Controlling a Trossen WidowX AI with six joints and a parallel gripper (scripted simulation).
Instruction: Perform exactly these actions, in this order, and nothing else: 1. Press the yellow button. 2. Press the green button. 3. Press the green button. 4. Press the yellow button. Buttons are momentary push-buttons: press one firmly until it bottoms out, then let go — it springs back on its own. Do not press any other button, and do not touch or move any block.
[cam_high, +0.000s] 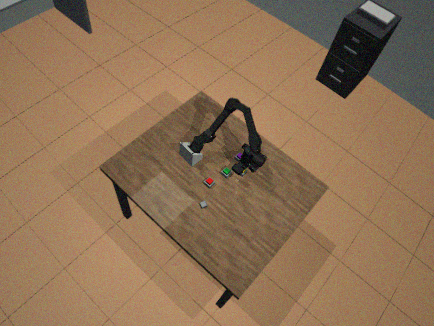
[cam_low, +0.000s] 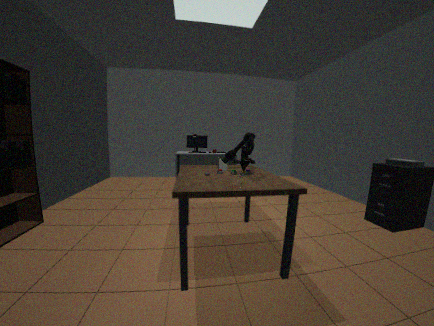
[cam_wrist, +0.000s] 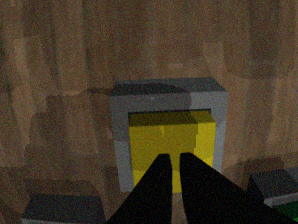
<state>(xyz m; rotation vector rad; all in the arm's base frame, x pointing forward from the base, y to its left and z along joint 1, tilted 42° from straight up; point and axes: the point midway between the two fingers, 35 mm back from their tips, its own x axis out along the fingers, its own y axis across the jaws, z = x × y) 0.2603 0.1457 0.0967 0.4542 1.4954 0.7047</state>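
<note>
Right now my gripper tip is 10 mm above the yellow button. The rest, counted from my gripper tip: purple button (80 mm behind, 60 mm to the left, 10 mm below); green button (80 mm to the right, 50 mm behind, 10 mm below); red button (210 mm to the right, 60 mm behind, 10 mm below).
</note>
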